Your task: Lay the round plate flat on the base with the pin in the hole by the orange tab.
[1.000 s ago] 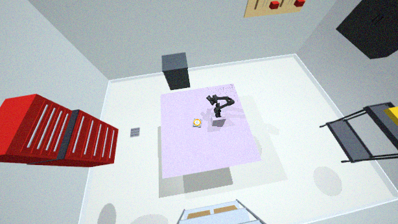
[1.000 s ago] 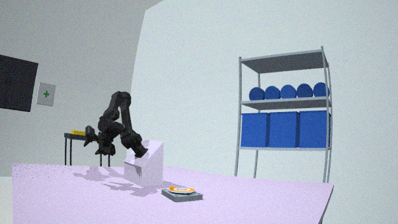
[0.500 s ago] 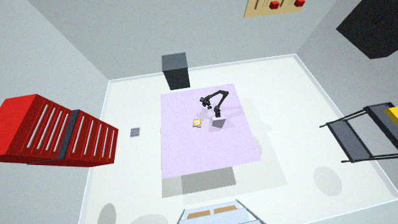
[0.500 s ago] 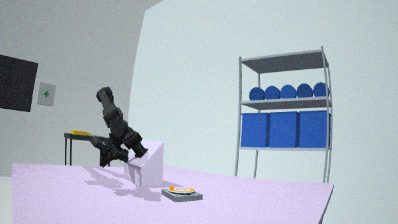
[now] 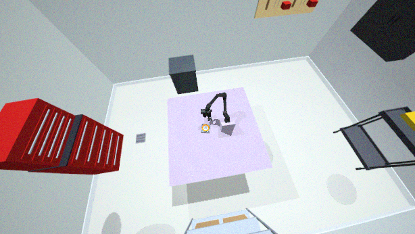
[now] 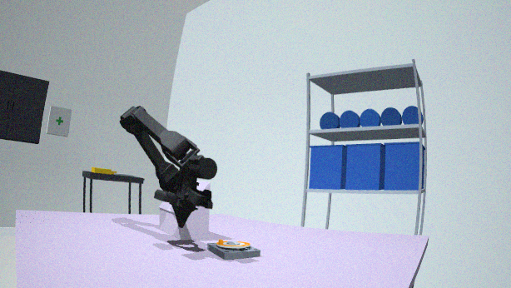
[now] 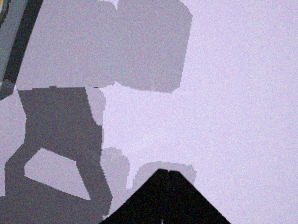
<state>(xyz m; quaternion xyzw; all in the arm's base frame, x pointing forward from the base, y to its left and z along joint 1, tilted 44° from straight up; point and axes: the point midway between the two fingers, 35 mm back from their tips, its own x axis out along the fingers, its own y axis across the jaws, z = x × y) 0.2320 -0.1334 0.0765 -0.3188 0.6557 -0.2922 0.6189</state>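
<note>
Now: gripper tip 7 cm short of the grey base, 15 cm to the right of it and 6 cm above it.
</note>
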